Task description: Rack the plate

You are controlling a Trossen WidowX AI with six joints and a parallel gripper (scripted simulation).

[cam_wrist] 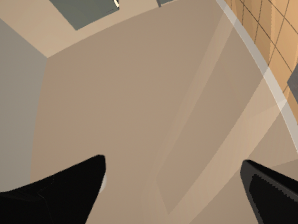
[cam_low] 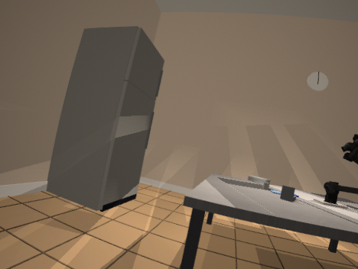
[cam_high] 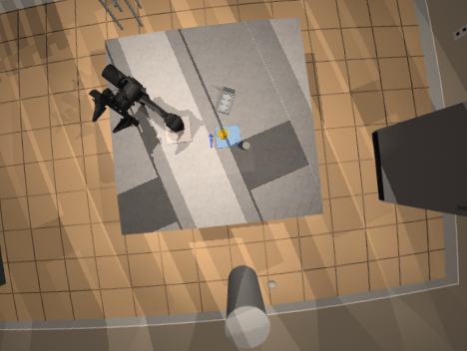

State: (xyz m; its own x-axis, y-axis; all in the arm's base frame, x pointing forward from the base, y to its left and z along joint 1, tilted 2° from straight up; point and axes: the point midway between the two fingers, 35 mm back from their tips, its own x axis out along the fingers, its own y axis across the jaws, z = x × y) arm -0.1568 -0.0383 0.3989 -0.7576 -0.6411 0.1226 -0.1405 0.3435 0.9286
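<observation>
The yellow plate lies 44 cm ahead of my gripper tip, 5 cm to the right of it and 39 cm below it. From my gripper tip the other things lie so: white cup (56 cm ahead, 16 cm to the right, 38 cm below); light blue mat (47 cm ahead, 7 cm to the right, 41 cm below); dish rack (51 cm ahead, 14 cm to the left, 39 cm below).
</observation>
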